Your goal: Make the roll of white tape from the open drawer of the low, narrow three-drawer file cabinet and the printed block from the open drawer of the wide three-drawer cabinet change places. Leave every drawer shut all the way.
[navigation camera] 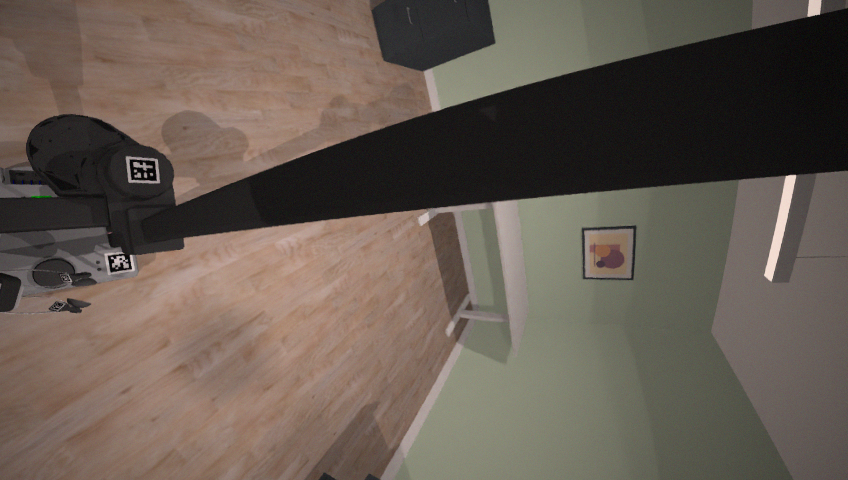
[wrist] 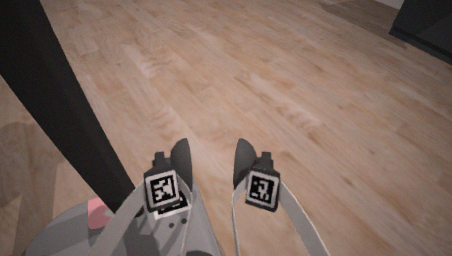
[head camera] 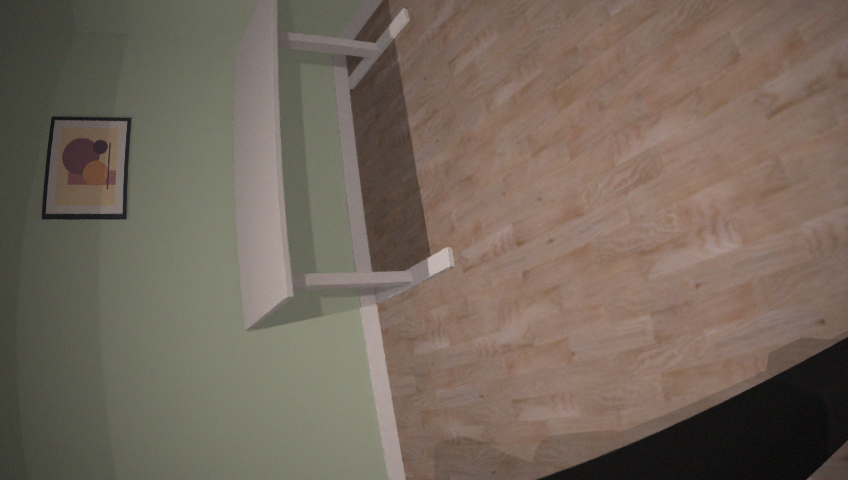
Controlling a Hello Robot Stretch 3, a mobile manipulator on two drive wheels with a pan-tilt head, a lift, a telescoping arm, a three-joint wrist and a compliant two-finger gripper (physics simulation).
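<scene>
My gripper is open, with its two fingers apart and no object between them, over the robot's grey base. Part of a dark cabinet with slim handles stands against the wall at the top of the navigation view; its drawers are cut off by the frame. A dark cabinet corner shows at the upper right of the wrist view; I cannot tell which cabinet it is. Neither the roll of white tape nor the printed block shows in any current view.
A white table stands along the green wall, below a framed picture. The black mast crosses the navigation and wrist views. Small dark edges poke in at the navigation view's bottom.
</scene>
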